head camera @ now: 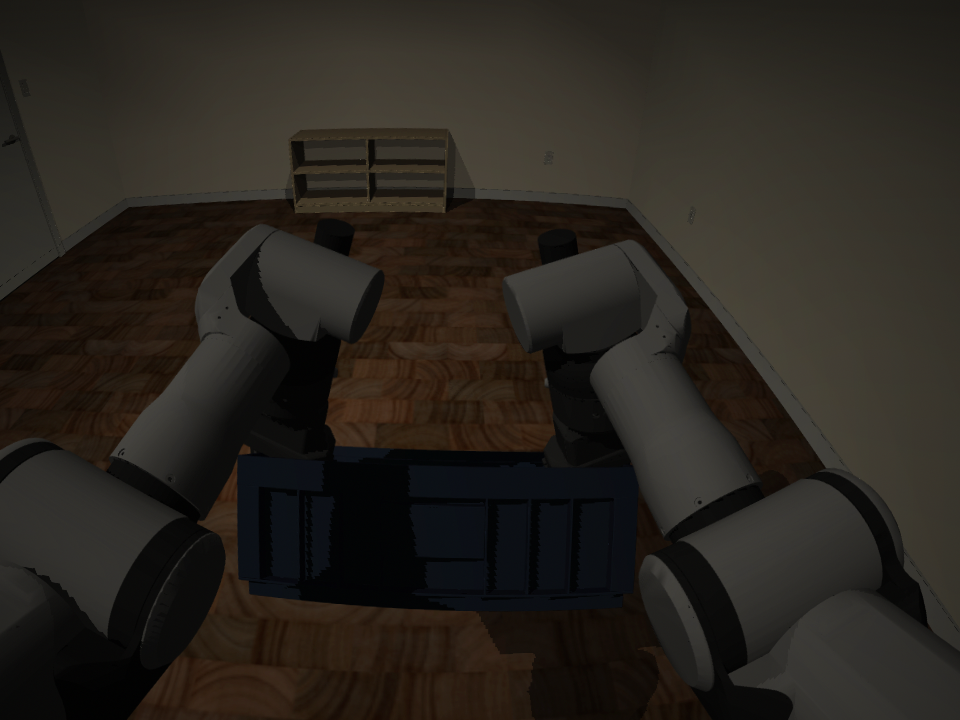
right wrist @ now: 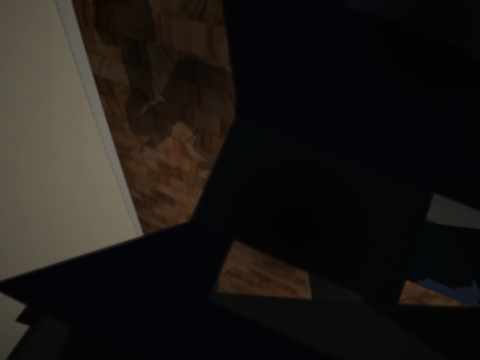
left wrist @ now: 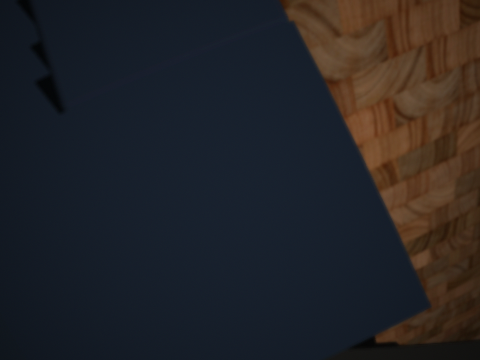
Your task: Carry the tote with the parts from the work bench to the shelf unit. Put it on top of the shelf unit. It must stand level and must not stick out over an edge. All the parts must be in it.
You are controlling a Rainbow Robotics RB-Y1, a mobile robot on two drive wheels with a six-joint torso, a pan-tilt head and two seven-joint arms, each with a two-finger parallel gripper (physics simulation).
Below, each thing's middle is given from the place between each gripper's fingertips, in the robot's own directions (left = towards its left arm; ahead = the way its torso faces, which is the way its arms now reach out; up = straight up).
Labels:
I see my left gripper 190 mm to the left of the dark blue tote (head camera: 449, 530), 70 mm above it and 20 mm short of it.
My right gripper is now 20 mm short of the dark blue tote, 190 mm to the right of it and 70 mm above it.

